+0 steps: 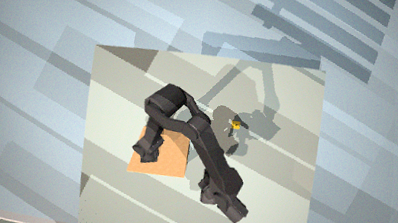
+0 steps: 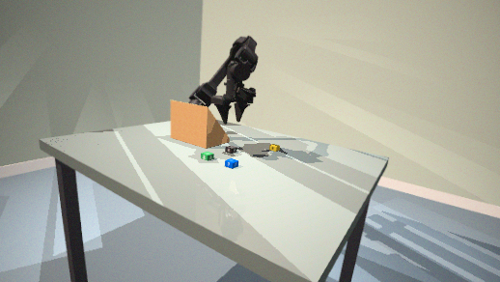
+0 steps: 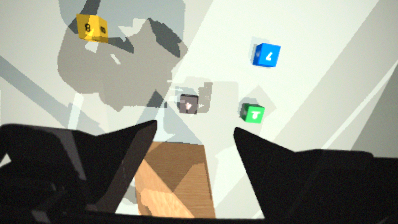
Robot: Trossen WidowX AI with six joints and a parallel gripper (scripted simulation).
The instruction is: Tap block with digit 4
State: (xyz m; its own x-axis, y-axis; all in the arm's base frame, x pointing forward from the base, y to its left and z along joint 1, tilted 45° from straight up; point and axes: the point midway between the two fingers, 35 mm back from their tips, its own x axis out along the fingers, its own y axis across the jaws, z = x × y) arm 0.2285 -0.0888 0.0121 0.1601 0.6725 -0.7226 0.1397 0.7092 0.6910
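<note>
The dark grey block lies 10 mm to the left of my gripper tip and 110 mm below it. The rest, counted from my gripper tip: blue block 80 mm ahead, 130 mm to the right, 110 mm below; green block 30 mm behind, 110 mm to the right, 110 mm below; yellow block 120 mm ahead, 150 mm to the left, 110 mm below.
</note>
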